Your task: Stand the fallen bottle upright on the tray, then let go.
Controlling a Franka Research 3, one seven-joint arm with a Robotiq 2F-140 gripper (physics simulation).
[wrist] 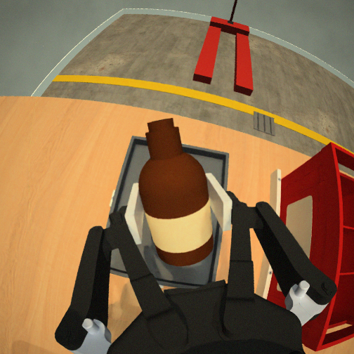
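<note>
The brown bottle (174,185) with a cream label is in the wrist view's centre, its neck towards the top of the view and its base towards the gripper body. My gripper (173,189) is shut on the bottle, with one pale finger pad on each side of its body. The dark grey tray (135,167) lies on the table behind the bottle in this view, and its rim shows around the bottle. Whether the bottle's base touches the tray is hard to tell from this angle.
A red bin (295,187) with compartments stands right of the tray, with a pale strip (275,195) along its near side. The wooden table (50,175) extends left. Beyond its far edge, a red forked pallet jack (244,60) stands on the floor past a yellow line (165,88).
</note>
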